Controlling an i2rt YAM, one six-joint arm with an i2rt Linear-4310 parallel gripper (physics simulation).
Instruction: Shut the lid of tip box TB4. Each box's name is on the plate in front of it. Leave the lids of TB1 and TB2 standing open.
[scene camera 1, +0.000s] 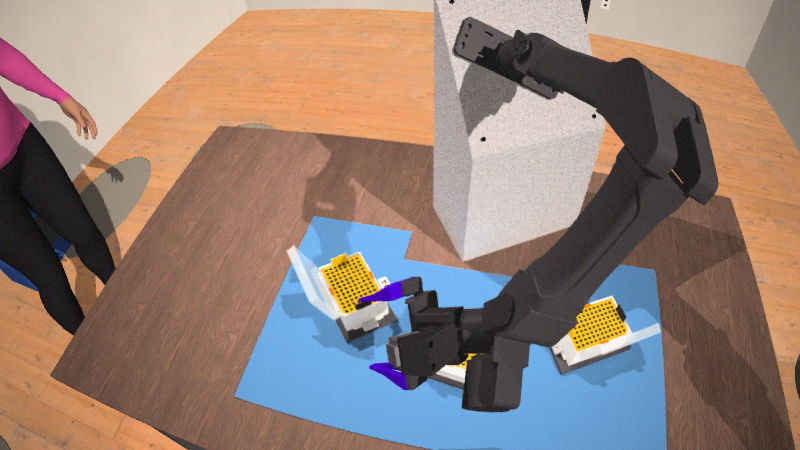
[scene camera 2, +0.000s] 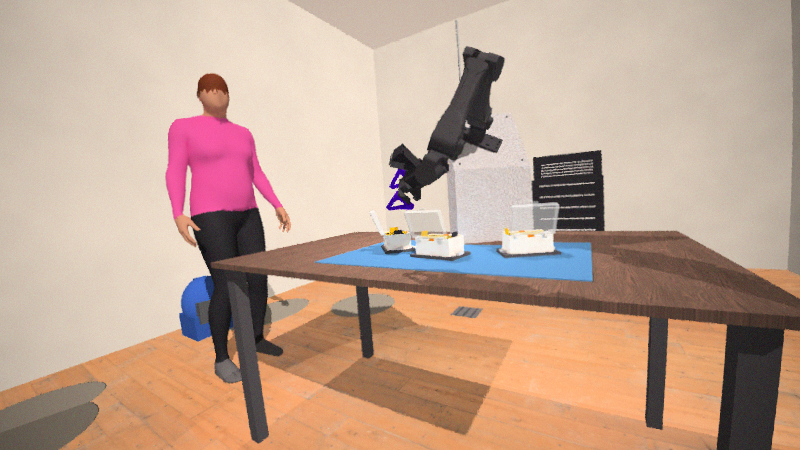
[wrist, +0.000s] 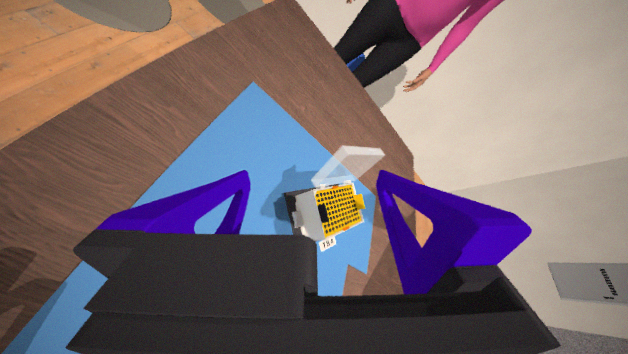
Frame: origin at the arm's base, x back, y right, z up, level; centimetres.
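Seen in the pictures: gripper, between the fingertips: (scene camera 1: 366, 333) (scene camera 2: 389, 197) (wrist: 313, 177); arm's base, origin of its link: (scene camera 1: 510, 59) (scene camera 2: 475, 138).
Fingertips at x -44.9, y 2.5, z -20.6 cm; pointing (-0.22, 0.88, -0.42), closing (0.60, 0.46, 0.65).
Offsets run from my fingertips to a thing's top centre. "pt": to the spot under its first point. Level surfaces: height alone.
Tip box TB4 {dx +14.0, dy +11.9, dz -12.3 cm} (scene camera 1: 358, 320) (scene camera 2: 397, 241) (wrist: 310, 214) is white with a yellow perforated rack, at the left in both scene views. Its translucent lid {dx +7.5, dy +16.3, dz -3.5 cm} (scene camera 1: 309, 282) (scene camera 2: 377, 222) (wrist: 350, 162) stands open, leaning outward. Its name plate {pt dx +19.1, dy +9.9, dz -18.7 cm} (scene camera 1: 383, 282) (wrist: 328, 243) reads TB4 in the wrist view. My gripper (scene camera 1: 366, 334) (scene camera 2: 389, 197) (wrist: 313, 177) is open and empty, above table height. In the wrist view TB4 shows between and beyond the purple fingers; in scene view 2 the fingers are above it. The middle box (scene camera 1: 454, 373) (scene camera 2: 439, 246) is partly hidden by the arm in scene view 1.
The middle box's lid {pt dx +2.9, dy -11.6, dz -7.7 cm} (scene camera 2: 425, 222) and the right box's {dx +25.7, dy -30.1, dz -12.3 cm} (scene camera 1: 598, 330) (scene camera 2: 527, 242) lid {dx +19.9, dy -35.5, dz -3.5 cm} (scene camera 1: 646, 334) (scene camera 2: 535, 215) stand open; their names are unreadable. A blue mat {dz -18.9 cm} (scene camera 1: 290, 380) lies under the boxes. A pale pedestal (scene camera 1: 520, 201) stands behind. A person (scene camera 2: 215, 162) stands beyond the table's left side.
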